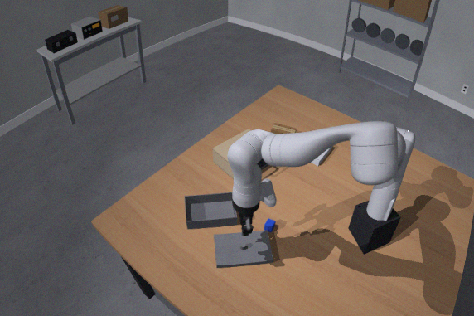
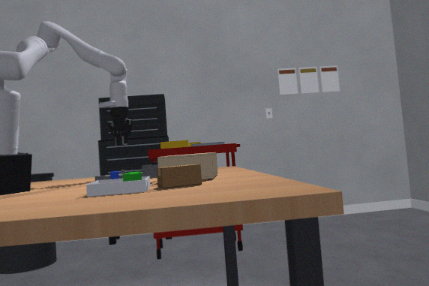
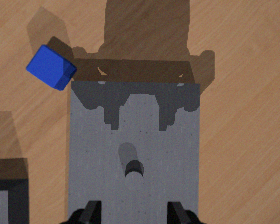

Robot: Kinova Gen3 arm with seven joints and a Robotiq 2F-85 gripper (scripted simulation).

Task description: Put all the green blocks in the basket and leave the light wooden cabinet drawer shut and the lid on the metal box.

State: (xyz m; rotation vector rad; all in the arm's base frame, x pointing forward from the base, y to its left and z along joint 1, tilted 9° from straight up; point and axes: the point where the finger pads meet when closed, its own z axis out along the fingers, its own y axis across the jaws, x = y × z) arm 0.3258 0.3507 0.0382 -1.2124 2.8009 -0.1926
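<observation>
Right now the grey lid is 140 mm below my hand. Round my hand: drawer (250 mm ahead, 340 mm to the right, 120 mm below); metal box (190 mm ahead, 40 mm to the right, 130 mm below); light wooden cabinet (270 mm ahead, 340 mm to the right, 120 mm below).
</observation>
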